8 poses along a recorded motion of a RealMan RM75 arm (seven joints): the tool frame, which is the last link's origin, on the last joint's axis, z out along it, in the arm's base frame.
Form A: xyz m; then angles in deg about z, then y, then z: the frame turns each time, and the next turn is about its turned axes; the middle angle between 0 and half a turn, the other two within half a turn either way.
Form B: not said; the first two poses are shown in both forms.
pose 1, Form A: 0.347, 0.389, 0.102, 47.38, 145.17, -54.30
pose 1, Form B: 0.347, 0.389, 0.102, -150.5, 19.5, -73.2
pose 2, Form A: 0.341, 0.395, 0.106, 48.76, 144.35, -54.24
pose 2, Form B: 0.341, 0.395, 0.106, -149.8, 19.9, -71.6
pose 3, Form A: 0.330, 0.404, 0.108, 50.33, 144.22, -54.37
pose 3, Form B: 0.330, 0.404, 0.108, -149.6, 19.9, -69.8
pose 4, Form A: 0.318, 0.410, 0.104, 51.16, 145.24, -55.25
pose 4, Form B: 0.318, 0.410, 0.104, -150.3, 19.0, -68.5
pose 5, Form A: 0.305, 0.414, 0.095, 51.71, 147.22, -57.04
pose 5, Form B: 0.305, 0.414, 0.095, -151.6, 17.1, -66.9
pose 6, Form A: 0.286, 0.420, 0.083, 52.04, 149.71, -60.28
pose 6, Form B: 0.286, 0.420, 0.083, -153.1, 14.5, -64.2
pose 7, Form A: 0.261, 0.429, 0.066, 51.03, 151.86, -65.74
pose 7, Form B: 0.261, 0.429, 0.066, -154.0, 11.2, -60.6
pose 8, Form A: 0.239, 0.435, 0.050, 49.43, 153.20, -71.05
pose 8, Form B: 0.239, 0.435, 0.050, -154.5, 8.4, -57.6
